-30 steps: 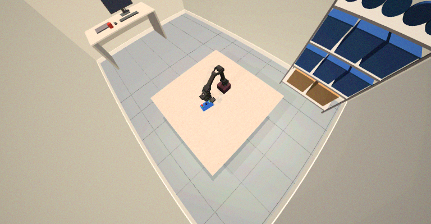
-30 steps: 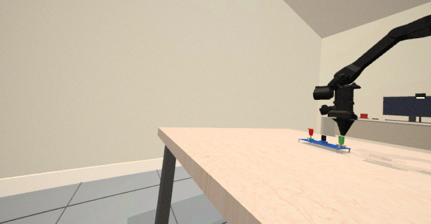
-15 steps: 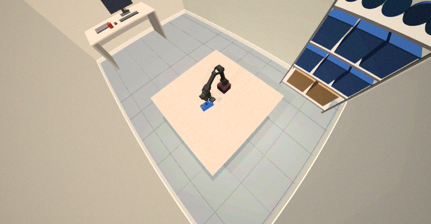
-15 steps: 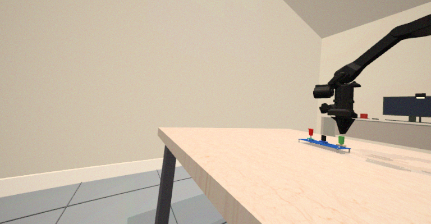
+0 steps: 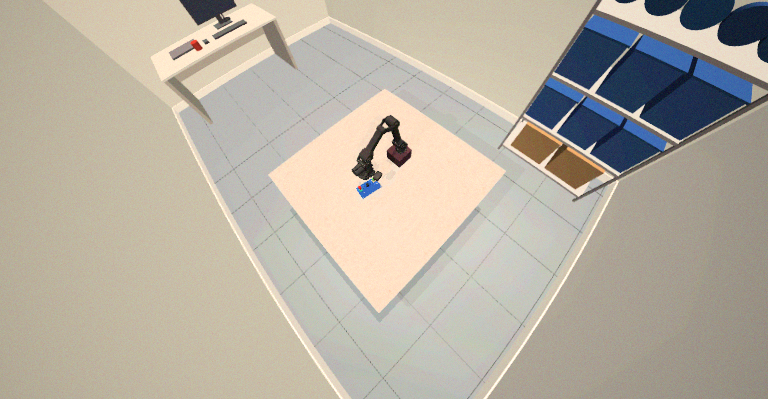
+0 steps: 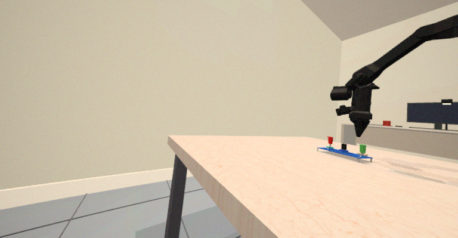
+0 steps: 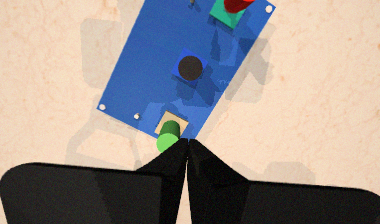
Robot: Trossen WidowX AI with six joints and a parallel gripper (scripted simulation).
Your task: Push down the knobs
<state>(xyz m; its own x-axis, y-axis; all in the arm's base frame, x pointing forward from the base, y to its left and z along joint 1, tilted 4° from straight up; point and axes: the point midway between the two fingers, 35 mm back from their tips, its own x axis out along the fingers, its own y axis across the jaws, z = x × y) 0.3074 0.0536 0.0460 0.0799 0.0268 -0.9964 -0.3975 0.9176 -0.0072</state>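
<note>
Right now the green knob is 2 cm behind my gripper tip, 1 cm to the left of it and 5 cm below it. Also, from my gripper tip: red knob 10 cm ahead, 1 cm to the left, 3 cm below.
</note>
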